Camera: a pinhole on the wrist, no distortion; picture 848 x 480 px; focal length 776.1 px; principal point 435.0 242.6 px. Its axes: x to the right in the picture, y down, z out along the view. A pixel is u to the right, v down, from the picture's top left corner.
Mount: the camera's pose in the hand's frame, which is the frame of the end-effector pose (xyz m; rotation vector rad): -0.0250 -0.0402 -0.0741 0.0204 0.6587 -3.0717
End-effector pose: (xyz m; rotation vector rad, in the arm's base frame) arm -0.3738 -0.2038 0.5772 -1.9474 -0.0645 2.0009
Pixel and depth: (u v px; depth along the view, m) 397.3 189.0 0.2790
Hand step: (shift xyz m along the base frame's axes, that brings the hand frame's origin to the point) -0.1548 0.1634 0.0620
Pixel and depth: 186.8 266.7 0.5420
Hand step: -0.3460 0.3859 -0.0376
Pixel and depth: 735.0 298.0 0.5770
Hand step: -0.3563 0.3132 0.3543
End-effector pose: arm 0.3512 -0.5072 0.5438 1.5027 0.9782 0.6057
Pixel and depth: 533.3 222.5 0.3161
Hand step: 0.1052 -0.1802 -0.1861
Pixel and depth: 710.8 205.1 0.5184
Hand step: 0.1703 -0.4080 -0.2629
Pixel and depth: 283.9 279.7 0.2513
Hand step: 0.0985 -0.0687 -0.1804
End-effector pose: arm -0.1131 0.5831 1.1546 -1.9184 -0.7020 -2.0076
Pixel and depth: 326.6 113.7 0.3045
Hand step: 0.1297 0.2193 -0.0045
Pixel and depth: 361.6 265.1 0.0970
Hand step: -0.0297 0.0744 -0.0295
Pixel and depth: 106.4 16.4 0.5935
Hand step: 0.3794 0.4168 0.1974
